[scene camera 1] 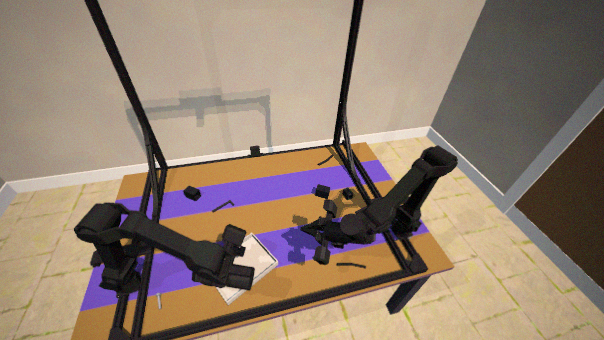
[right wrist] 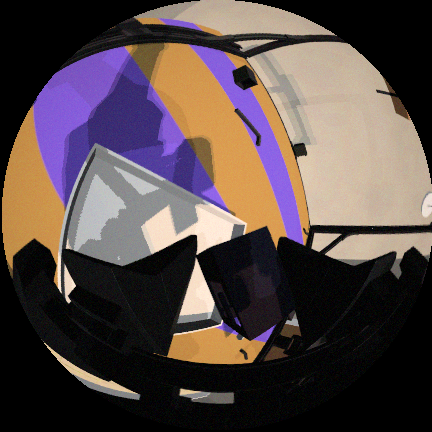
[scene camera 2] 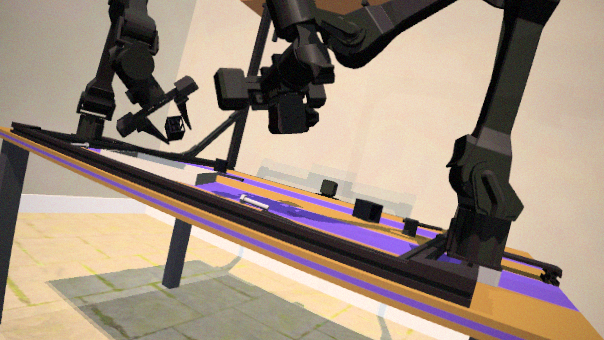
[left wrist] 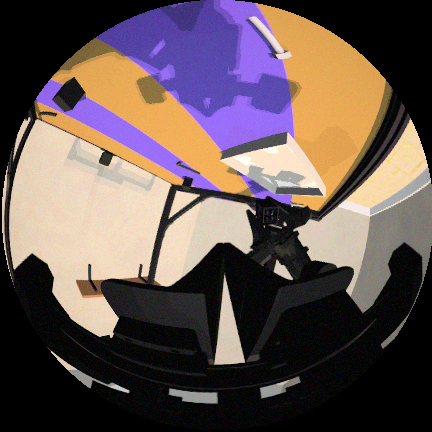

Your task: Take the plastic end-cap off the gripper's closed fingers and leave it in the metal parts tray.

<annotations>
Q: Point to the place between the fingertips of the right gripper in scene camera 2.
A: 180, 136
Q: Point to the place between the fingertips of the right gripper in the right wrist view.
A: At 238, 242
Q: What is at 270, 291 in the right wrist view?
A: A plastic end-cap.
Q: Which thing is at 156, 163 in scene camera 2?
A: A metal parts tray.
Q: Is the left gripper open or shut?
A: Shut.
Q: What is the left gripper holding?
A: Nothing.
</annotations>
